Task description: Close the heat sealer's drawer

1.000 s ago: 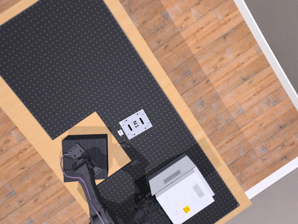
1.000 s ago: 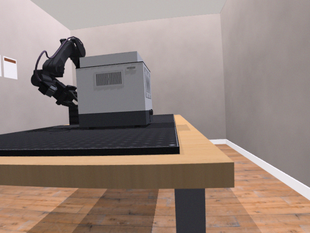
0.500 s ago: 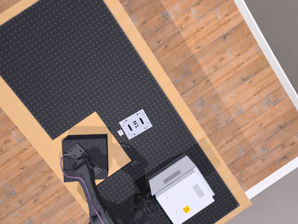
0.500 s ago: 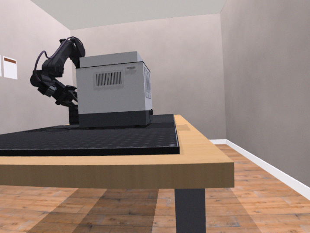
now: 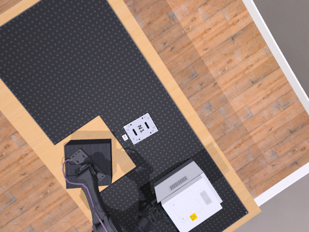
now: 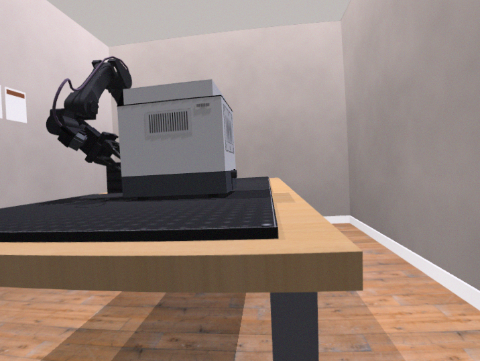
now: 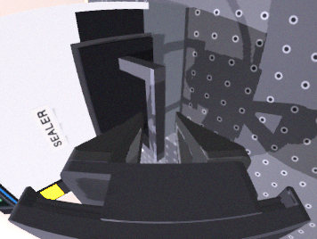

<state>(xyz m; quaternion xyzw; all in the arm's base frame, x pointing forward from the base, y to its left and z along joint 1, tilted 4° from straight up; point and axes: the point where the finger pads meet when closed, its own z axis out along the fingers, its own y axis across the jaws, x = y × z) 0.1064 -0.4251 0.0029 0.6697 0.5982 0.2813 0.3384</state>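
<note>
Right now my hand is 11 cm short of the sealer drawer, 2 cm to the left of it and 1 cm above it. Also, from my hand: tag 40 cm to the left, 12 cm ahead, 10 cm below.
</note>
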